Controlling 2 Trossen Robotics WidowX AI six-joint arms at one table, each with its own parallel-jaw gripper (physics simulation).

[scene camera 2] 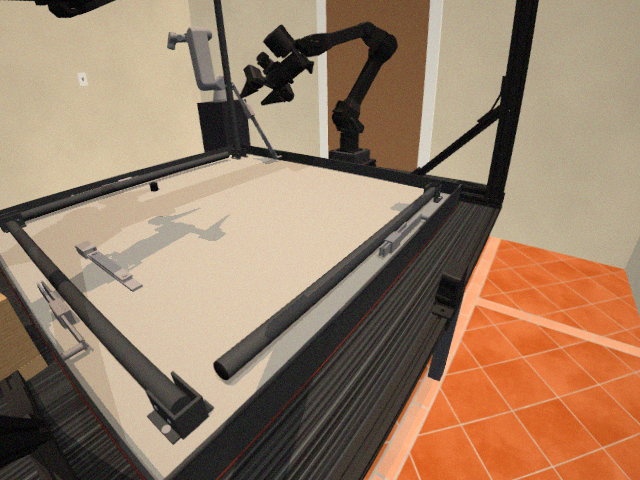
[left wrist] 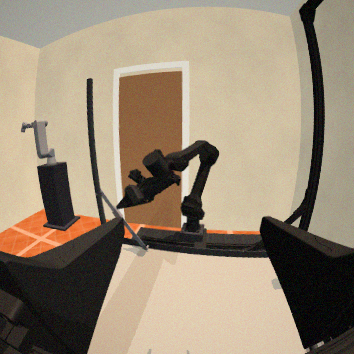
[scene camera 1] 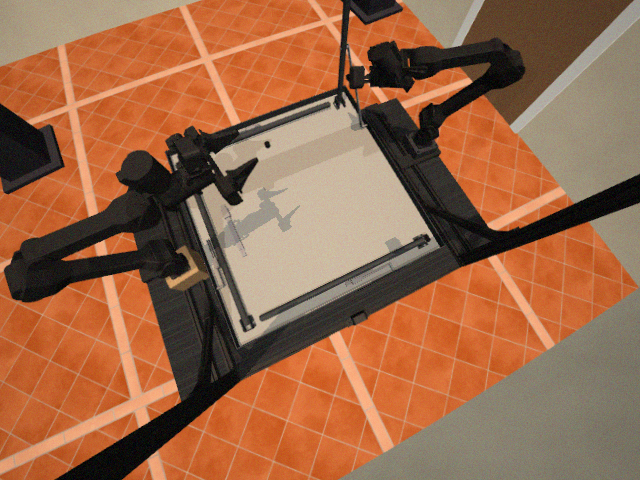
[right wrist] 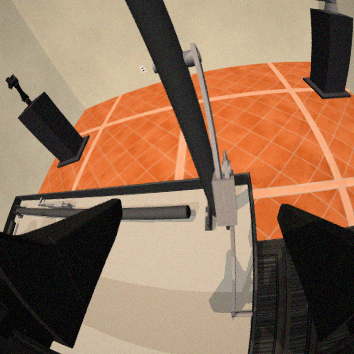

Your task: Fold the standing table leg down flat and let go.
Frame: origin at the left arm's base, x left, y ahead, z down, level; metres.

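Seen in the pictures: left gripper, fingertip midpoint: [left wrist: 194, 225] [scene camera 1: 248, 145]; right gripper, fingertip midpoint: [scene camera 2: 251, 100] [left wrist: 121, 206] [right wrist: 203, 210]; left arm's base, origin of the base link: [scene camera 1: 177, 266]; right arm's base, origin of the base link: [scene camera 2: 349, 150] [left wrist: 192, 227] [scene camera 1: 422, 140].
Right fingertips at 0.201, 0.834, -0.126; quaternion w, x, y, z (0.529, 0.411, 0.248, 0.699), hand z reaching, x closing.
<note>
Pixels of each thing's top centre, then the offset from my right fingertips to it, as dx, dy, dz. "spot": a spot on its surface instead. Level surfaces: height alone.
- pale tabletop, its level: dz +0.196
- left edge, surface spot: [scene camera 2: 98, 315] spot: -0.307, -0.725, +0.172
- small black peg, middle of its top: [scene camera 2: 153, 182] [scene camera 1: 266, 142] +0.063, -0.356, +0.163
The standing table leg [scene camera 1: 343, 54] [scene camera 2: 227, 87] [left wrist: 93, 160] [right wrist: 182, 100] is a dark tube, upright at the far corner of the pale tabletop [scene camera 1: 330, 217] [scene camera 2: 299, 206]. A thin grey hinged brace [scene camera 2: 258, 126] [left wrist: 131, 227] [right wrist: 209, 120] slopes from it to the table edge. My right gripper [scene camera 2: 252, 100] [right wrist: 203, 210] is open and empty beside the leg, near the brace. In the right wrist view the leg's lower part and the brace's block show between the fingers; contact cannot be told. My left gripper [scene camera 1: 247, 147] is open and empty above the left part of the tabletop.
Folded legs lie flat along the far edge [scene camera 1: 289, 117] [scene camera 2: 124, 186], left edge [scene camera 1: 222, 258] [scene camera 2: 98, 315] and near edge [scene camera 1: 346, 279] [scene camera 2: 330, 294]. A small black peg [scene camera 1: 267, 144] [scene camera 2: 154, 186] stands on the tabletop. A wooden block [scene camera 1: 188, 273] [scene camera 2: 15, 335] is by the left arm's base.
</note>
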